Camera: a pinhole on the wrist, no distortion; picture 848 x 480 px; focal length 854.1 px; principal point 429.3 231.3 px. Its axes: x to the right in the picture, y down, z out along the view. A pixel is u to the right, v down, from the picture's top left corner.
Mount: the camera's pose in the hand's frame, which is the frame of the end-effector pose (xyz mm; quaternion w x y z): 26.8 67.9 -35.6 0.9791 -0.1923 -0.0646 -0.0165
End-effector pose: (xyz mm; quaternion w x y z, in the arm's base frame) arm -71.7 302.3 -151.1 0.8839 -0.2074 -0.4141 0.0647
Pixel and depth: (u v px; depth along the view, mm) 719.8 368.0 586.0
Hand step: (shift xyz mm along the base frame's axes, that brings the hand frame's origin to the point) -249.7 539.8 236.5
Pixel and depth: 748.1 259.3 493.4
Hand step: -217.3 422.6 242.4
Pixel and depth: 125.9 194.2 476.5
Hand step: -409.8 272.8 -16.5
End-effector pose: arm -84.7 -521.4 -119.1 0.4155 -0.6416 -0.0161 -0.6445
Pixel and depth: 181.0 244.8 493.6
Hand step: 438.7 136.7 -211.7
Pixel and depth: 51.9 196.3 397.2
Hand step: 334.4 139.7 -214.5
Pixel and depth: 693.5 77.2 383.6
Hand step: 389.8 52.8 66.4
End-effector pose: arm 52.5 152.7 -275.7 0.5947 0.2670 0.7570 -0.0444
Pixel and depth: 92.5 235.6 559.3
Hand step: 560.8 -20.8 181.1
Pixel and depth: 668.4 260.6 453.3
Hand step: 443.9 100.1 -141.2
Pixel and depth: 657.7 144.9 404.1
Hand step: 390.8 44.3 -136.4
